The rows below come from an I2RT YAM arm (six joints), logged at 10 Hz.
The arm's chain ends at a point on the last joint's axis. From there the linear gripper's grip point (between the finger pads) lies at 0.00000 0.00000 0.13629 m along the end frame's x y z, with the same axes.
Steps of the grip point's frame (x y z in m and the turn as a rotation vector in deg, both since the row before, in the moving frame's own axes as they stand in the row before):
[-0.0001, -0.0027, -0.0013, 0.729, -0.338, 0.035]
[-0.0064, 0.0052, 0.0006, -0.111, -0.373, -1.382]
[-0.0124, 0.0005, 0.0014, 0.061, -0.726, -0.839]
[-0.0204, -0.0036, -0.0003, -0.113, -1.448, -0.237]
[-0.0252, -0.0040, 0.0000, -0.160, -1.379, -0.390]
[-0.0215, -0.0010, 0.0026, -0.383, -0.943, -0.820]
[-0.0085, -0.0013, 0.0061, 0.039, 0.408, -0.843]
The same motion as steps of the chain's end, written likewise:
[0.0007, -0.0010, -0.0013, 0.729, -0.338, 0.035]
[-0.0055, 0.0049, 0.0006, -0.111, -0.373, -1.382]
[-0.0107, 0.0006, 0.0014, 0.061, -0.726, -0.839]
[-0.0170, -0.0039, -0.0003, -0.113, -1.448, -0.237]
[-0.0219, -0.0044, 0.0000, -0.160, -1.379, -0.390]
[-0.0193, -0.0019, 0.0026, -0.383, -0.943, -0.820]
[-0.0095, -0.0012, 0.0061, 0.039, 0.408, -0.843]

